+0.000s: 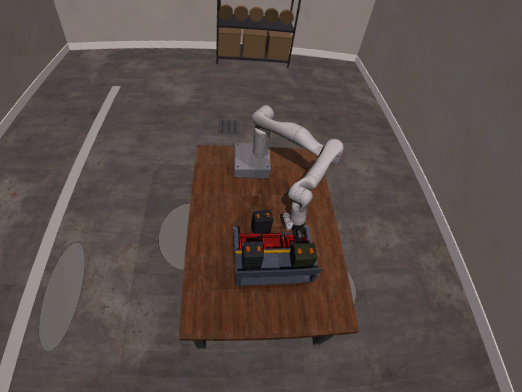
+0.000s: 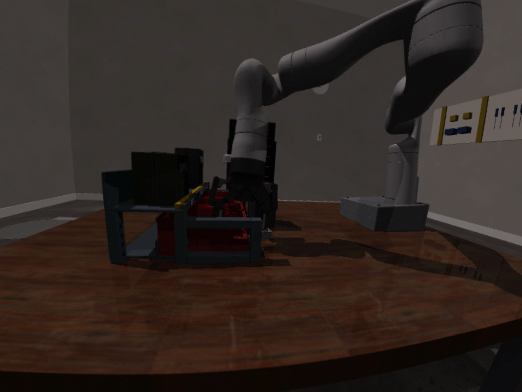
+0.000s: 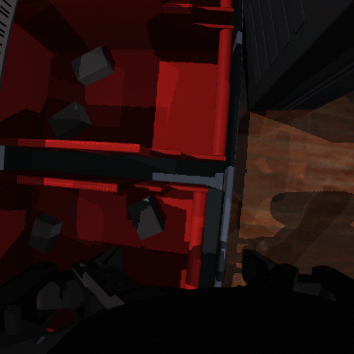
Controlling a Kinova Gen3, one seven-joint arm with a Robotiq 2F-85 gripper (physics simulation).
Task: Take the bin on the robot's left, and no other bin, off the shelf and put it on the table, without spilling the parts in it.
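Frame: origin at the arm's base, x ahead, y left, z up, level; metres.
Seen in the pictures: gripper, fingertip midpoint: [image 1: 295, 236] [image 3: 182, 262]; arm's base, link origin: [image 1: 260, 151] [image 2: 399, 202].
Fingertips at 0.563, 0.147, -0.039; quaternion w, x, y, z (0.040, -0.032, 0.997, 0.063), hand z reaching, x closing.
Offsets run from my fingertips to a thing's middle, as dx, dy, dz. Level surfaces: height alone.
Three red bins sit side by side in a low grey-blue shelf [image 1: 276, 276] [image 2: 219, 221] [image 3: 225, 182] on the wooden table @(dz -0.046) [image 1: 261, 312] [image 2: 294, 303] [image 3: 298, 168]. The bin on the robot's left [image 1: 290, 240] [image 2: 210, 241] [image 3: 102, 214] is the end one and holds loose grey cubes @(+0.034, -0.022, -0.030) [image 3: 145, 218]. My gripper [image 1: 298, 231] [image 2: 242, 191] [image 3: 182, 262] is open and low over this bin. One finger is inside the bin and the other is outside its back wall, so the wall lies between them. The middle bin @(+0.063, -0.123, -0.003) [image 1: 273, 240] [image 3: 186, 105] holds two grey cubes.
A dark case @(+0.159, -0.240, +0.116) [image 1: 252, 255] and a green case @(+0.161, -0.009, +0.103) [image 1: 303, 254] stand on the shelf's top behind a yellow bar @(+0.115, -0.123, +0.061) [image 1: 263, 250] [image 2: 191, 194]. Another black case @(-0.071, -0.172, +0.020) [image 1: 262, 220] [image 3: 298, 46] stands on the table close behind the shelf. The arm's base [image 1: 252, 162] [image 2: 383, 212] is at the table's far end.
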